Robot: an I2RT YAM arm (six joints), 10 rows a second.
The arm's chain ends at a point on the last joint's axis. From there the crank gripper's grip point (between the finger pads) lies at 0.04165 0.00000 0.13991 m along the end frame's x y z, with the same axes.
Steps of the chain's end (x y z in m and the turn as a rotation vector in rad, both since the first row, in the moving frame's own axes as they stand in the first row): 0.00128, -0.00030, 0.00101, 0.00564, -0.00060, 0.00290; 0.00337, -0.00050, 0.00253, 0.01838, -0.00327, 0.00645; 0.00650, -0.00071, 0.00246, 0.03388, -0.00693, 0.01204; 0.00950, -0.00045, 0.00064, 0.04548, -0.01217, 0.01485; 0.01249, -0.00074, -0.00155, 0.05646, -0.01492, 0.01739
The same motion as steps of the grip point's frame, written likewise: 0.00120, -0.00097, 0.00103, 0.00564, -0.00060, 0.00290; 0.00292, -0.00281, 0.00264, 0.01838, -0.00327, 0.00645; 0.00556, -0.00496, 0.00267, 0.03388, -0.00693, 0.01204; 0.00784, -0.00622, 0.00101, 0.04548, -0.01217, 0.01485; 0.01046, -0.00795, -0.00115, 0.05646, -0.01492, 0.01739
